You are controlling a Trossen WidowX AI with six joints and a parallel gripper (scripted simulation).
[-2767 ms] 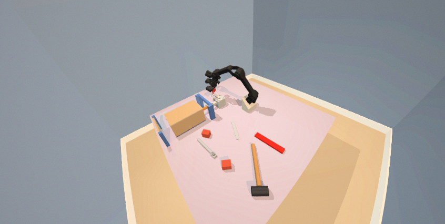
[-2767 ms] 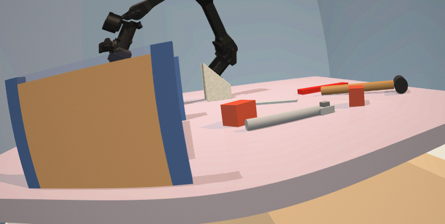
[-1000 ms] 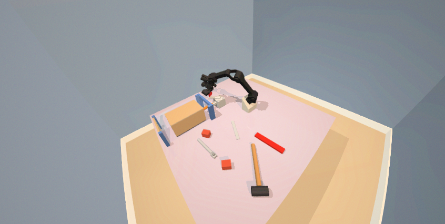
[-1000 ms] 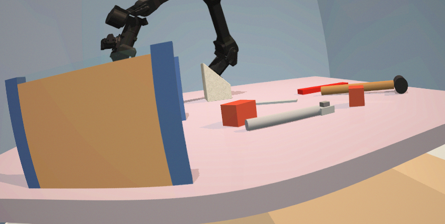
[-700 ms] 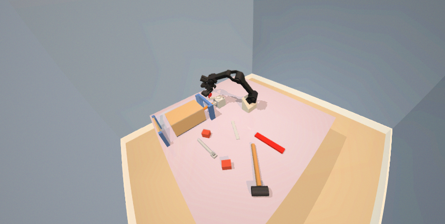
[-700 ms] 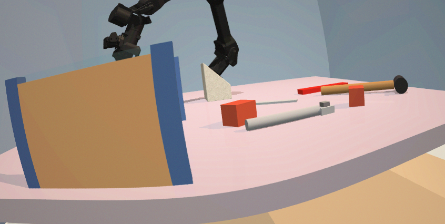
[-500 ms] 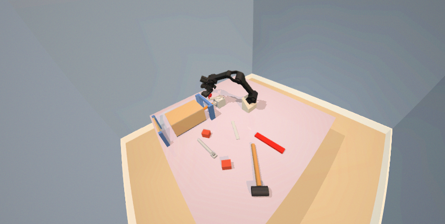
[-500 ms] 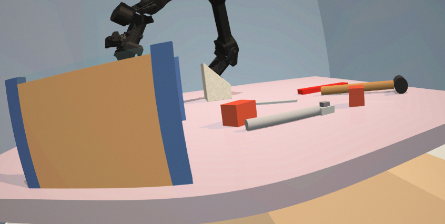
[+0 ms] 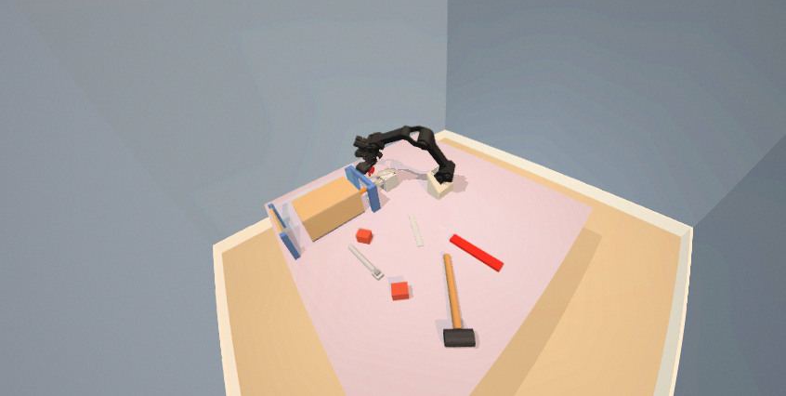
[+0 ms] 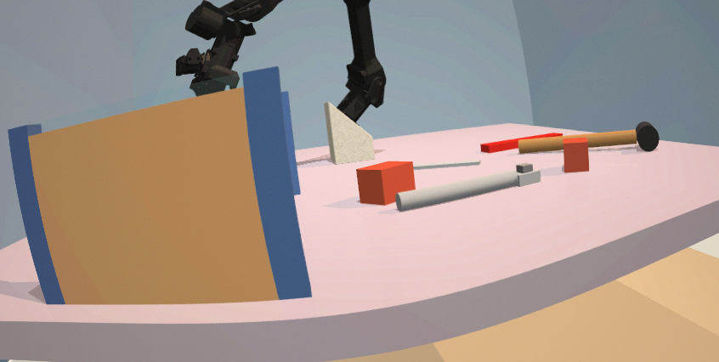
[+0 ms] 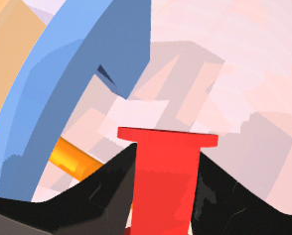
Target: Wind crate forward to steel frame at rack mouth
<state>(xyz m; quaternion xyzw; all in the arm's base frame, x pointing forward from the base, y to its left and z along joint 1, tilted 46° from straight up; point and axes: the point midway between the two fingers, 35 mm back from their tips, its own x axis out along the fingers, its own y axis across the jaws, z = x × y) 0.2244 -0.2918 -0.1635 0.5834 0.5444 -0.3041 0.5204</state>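
Now: the pale crank arm 40 mm behind my gripper tip, 30 mm to the left of it and 30 mm below it. Round my gripper tip: red knob: 20 mm to the left; pale winch: 110 mm behind, 60 mm to the left, 100 mm below; blue frame: 70 mm ahead, 40 mm to the left, 30 mm below.
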